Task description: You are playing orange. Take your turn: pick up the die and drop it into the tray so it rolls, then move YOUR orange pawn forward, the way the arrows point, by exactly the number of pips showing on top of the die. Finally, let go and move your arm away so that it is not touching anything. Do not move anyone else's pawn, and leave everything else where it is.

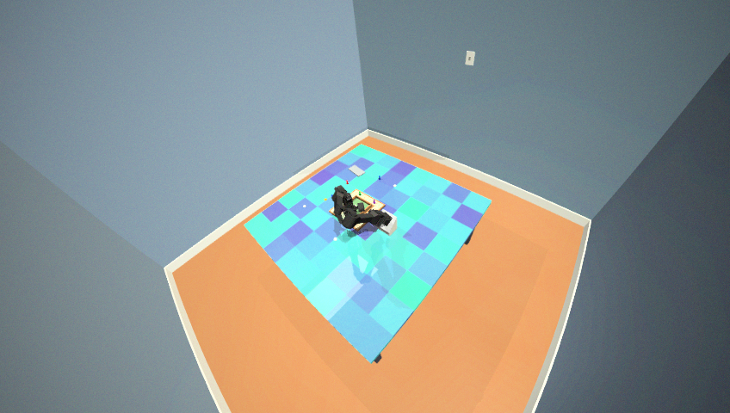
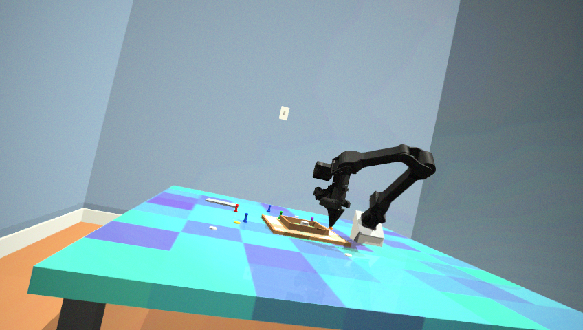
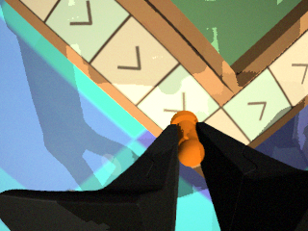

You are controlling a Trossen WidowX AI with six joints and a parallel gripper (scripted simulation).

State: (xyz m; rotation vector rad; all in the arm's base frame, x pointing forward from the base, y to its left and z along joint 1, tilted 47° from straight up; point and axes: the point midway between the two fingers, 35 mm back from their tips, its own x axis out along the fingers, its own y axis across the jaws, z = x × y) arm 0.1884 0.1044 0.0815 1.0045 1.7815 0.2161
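My gripper tip is now 8 cm short of the die, 9 cm to the left of it and 3 cm above it. The rest, counted from my gripper tip: purple pawn (2 cm ahead, 22 cm to the right, 3 cm below); green felt tray (8 cm ahead, 10 cm to the right, 5 cm below); orange pawn (1 cm above).
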